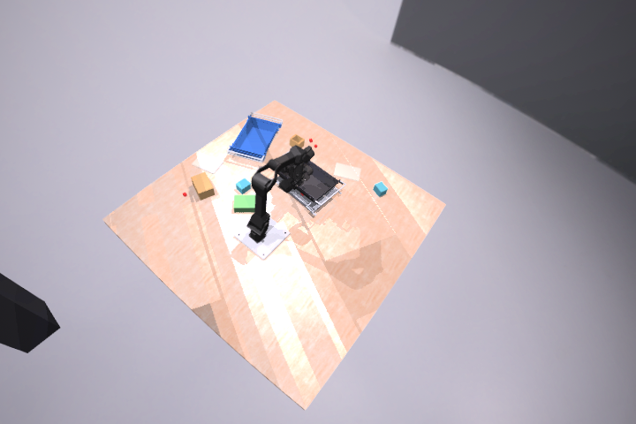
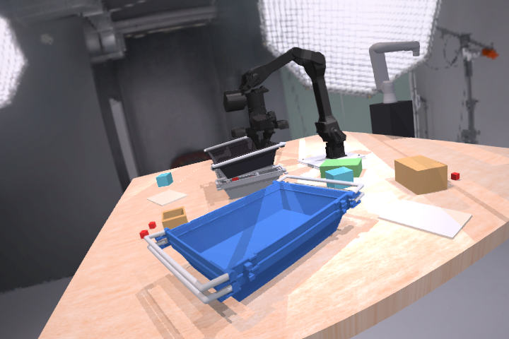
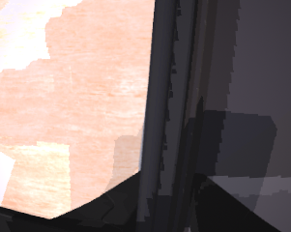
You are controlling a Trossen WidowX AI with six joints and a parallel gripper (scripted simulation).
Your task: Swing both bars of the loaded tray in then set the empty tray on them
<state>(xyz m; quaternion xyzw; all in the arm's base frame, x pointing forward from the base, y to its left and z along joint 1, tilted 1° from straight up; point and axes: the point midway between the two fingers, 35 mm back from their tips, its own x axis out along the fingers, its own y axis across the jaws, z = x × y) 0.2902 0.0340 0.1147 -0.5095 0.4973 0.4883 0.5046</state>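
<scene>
Now: the black tray 80 mm ahead of my gripper tip and 20 mm above it. Round my gripper tip: small box: 300 mm ahead, 270 mm to the left, 80 mm below; then red block: 100 mm ahead, 70 mm to the right, 80 mm below; then green block: 210 mm behind, 140 mm to the left, 70 mm below.
</scene>
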